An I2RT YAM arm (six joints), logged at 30 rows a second.
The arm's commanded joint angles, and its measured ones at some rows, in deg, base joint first. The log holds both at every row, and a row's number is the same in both.
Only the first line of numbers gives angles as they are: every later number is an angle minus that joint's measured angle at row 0.
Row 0, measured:
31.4 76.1 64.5 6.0 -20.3 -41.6
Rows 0 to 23, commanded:
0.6 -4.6 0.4 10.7 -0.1 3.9
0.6 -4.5 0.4 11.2 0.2 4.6
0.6 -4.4 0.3 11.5 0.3 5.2
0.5 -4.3 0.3 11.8 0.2 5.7
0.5 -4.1 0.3 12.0 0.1 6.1
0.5 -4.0 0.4 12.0 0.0 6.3
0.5 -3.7 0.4 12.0 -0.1 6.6
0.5 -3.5 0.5 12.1 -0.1 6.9
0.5 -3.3 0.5 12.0 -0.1 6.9
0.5 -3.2 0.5 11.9 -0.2 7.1
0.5 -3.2 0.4 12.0 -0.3 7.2
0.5 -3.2 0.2 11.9 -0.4 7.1
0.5 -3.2 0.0 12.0 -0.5 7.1
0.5 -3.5 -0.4 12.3 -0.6 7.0
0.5 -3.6 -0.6 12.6 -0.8 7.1
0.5 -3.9 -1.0 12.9 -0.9 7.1
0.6 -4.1 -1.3 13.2 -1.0 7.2
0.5 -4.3 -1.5 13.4 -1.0 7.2
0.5 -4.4 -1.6 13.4 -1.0 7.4
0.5 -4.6 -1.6 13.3 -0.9 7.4
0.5 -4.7 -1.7 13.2 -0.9 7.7
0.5 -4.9 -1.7 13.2 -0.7 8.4
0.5 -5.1 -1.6 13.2 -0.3 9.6
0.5 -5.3 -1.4 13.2 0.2 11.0
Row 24, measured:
0.3 -3.8 -0.9 10.3 -0.1 8.1
